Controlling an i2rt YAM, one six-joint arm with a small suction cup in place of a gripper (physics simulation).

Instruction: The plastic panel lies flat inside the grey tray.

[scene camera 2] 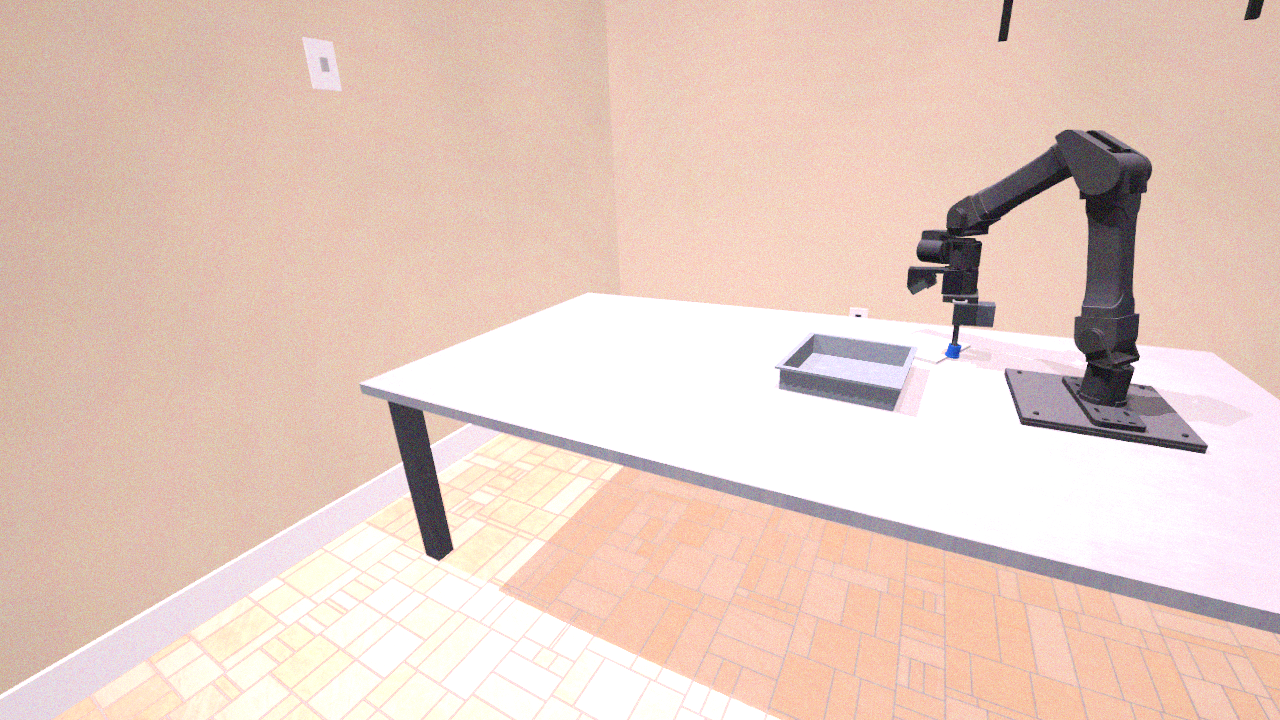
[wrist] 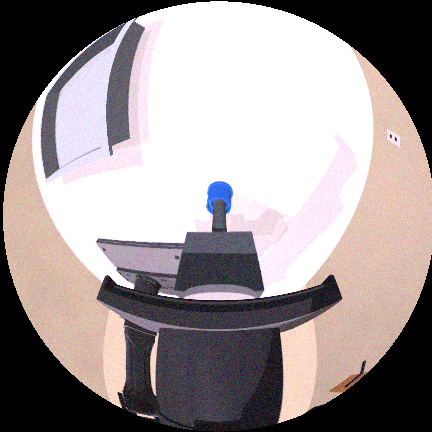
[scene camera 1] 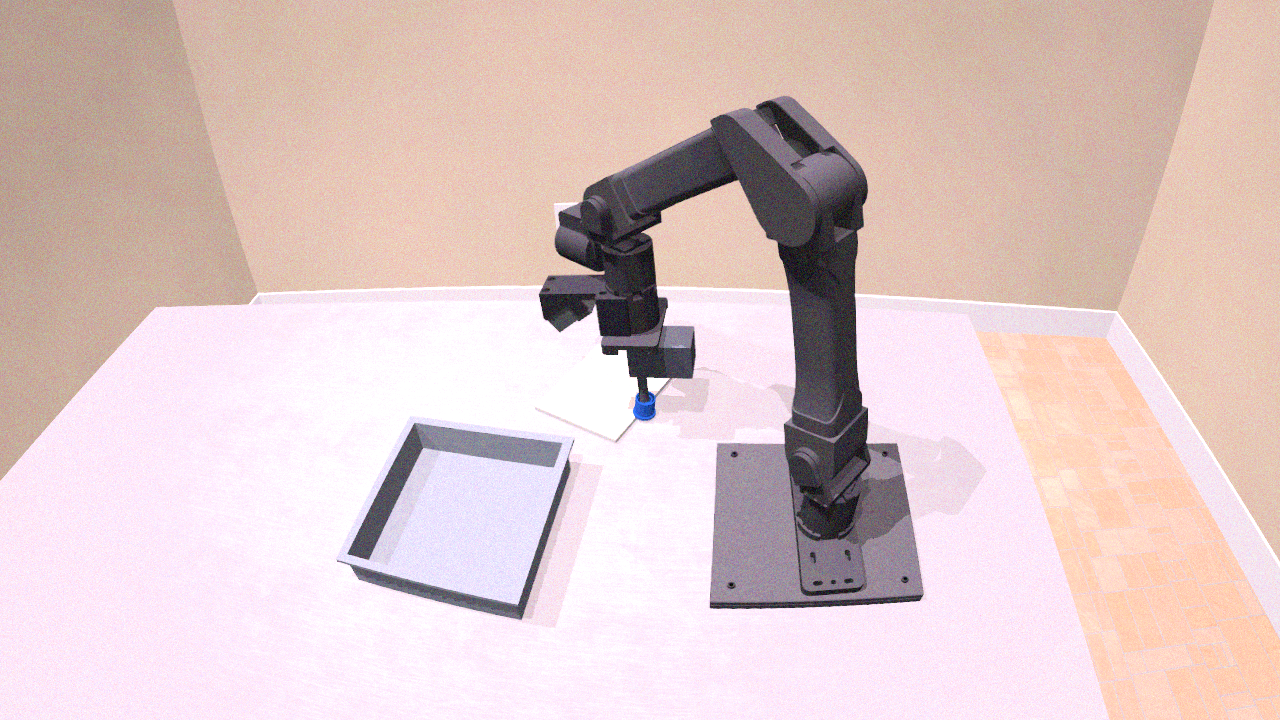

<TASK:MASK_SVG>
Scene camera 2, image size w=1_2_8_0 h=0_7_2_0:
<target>my suction cup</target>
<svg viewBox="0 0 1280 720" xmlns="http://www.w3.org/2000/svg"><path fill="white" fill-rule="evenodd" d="M978 267L970 268L970 272L967 272L967 269L960 269L960 271L963 271L961 295L943 294L942 302L954 304L952 343L949 343L947 352L945 352L945 356L958 359L960 357L959 353L962 347L958 344L960 325L993 328L996 304L995 302L978 301Z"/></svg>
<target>grey tray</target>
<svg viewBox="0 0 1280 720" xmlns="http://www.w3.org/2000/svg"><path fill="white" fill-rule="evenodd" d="M774 367L774 369L780 369L779 389L893 412L918 346L810 332Z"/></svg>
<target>white plastic panel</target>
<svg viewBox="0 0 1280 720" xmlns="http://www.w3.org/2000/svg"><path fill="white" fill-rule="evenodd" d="M958 342L958 344L962 346L960 352L971 347L971 344ZM893 342L918 346L914 359L936 365L949 358L945 356L945 352L947 352L949 343L952 343L952 340L917 332Z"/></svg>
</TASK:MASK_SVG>
